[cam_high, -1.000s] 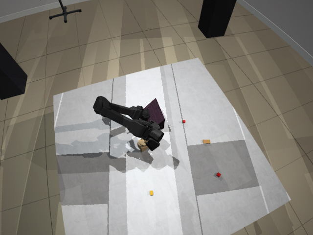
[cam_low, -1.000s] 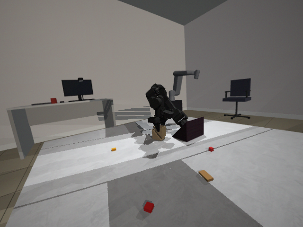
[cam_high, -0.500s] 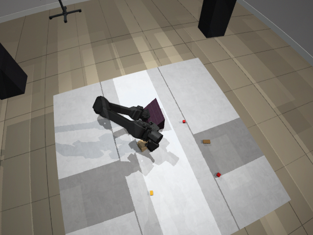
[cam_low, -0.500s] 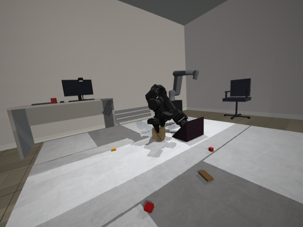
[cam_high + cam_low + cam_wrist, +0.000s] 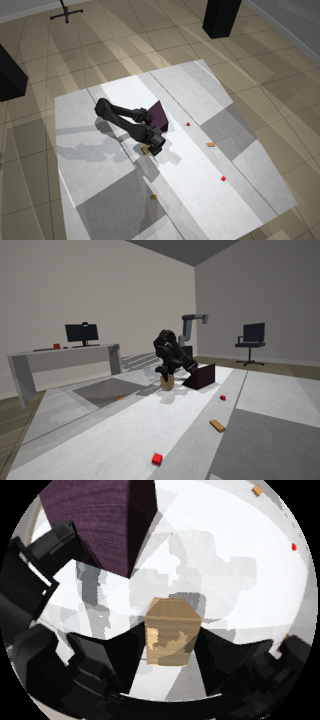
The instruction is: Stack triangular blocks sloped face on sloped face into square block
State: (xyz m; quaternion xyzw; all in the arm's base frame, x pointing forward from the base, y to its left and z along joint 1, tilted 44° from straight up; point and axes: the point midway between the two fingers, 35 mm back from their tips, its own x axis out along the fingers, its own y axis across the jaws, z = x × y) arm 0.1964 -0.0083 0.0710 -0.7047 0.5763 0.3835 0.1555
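The triangular block is 10 mm to the left of my gripper tip and 10 mm above it. Also, from my gripper tip: orange block (290 mm ahead, 50 mm to the right, 40 mm below); tan plank (390 mm to the left, 90 mm ahead, 40 mm below).
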